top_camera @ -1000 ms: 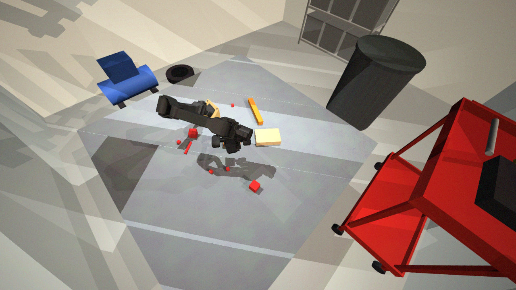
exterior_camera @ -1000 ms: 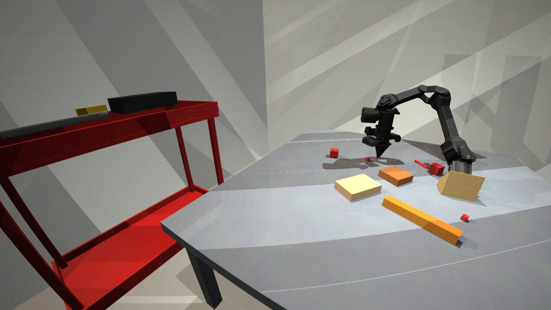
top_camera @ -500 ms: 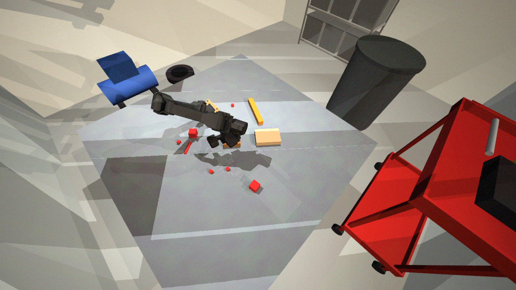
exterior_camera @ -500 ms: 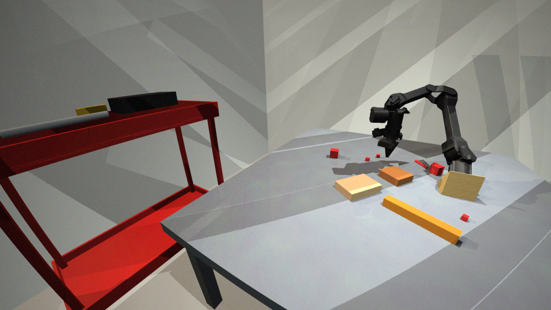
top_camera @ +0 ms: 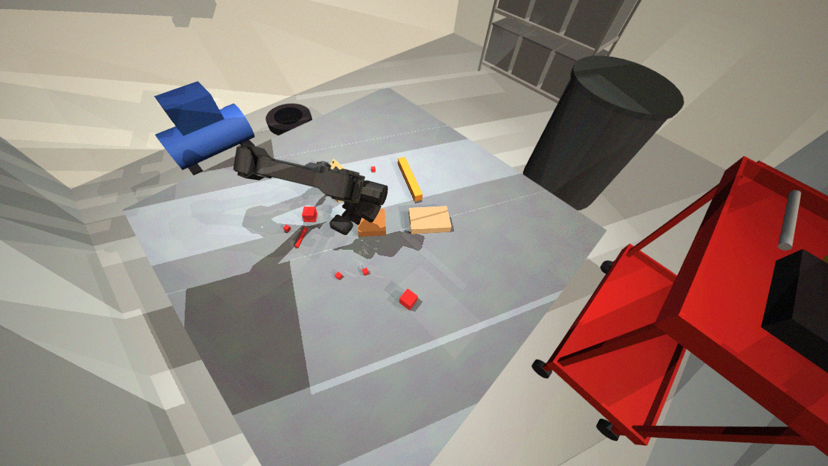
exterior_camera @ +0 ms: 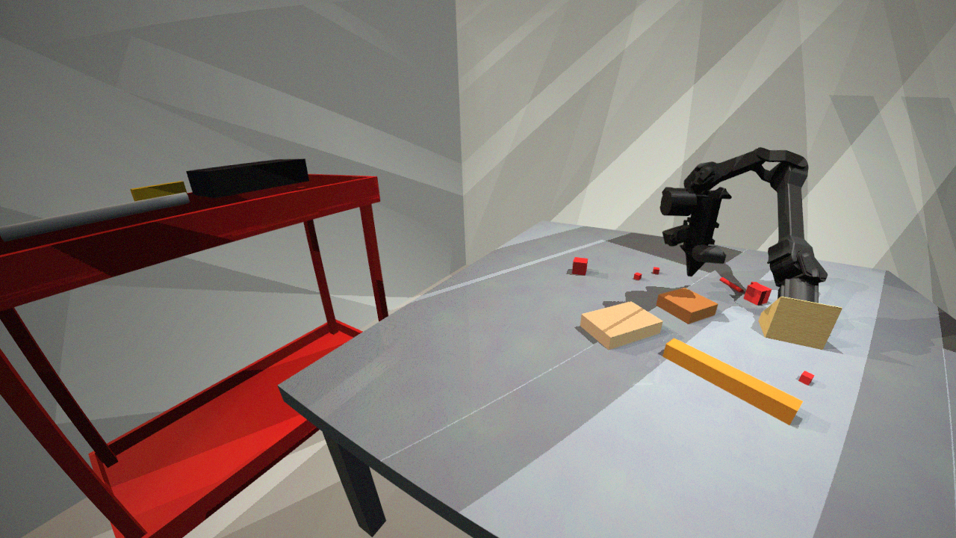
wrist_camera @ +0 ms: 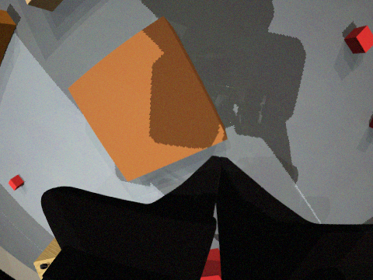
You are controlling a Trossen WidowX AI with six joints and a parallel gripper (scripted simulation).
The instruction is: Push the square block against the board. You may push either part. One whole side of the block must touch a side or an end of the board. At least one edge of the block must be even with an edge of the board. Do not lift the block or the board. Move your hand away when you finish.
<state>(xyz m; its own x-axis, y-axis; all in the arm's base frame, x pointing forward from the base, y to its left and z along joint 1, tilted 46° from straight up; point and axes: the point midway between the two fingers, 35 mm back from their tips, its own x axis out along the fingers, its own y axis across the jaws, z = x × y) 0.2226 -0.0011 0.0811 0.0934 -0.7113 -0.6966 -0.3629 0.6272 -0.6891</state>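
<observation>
Now: gripper tip 6 cm to the right of the square block, 5 cm above it and 1 cm past it. From my gripper tip the other things lie so: red stick 17 cm to the right, 12 cm behind, 7 cm below; orange bar 31 cm to the left, 9 cm behind, 5 cm below; board 23 cm to the left, 11 cm ahead, 5 cm below.
</observation>
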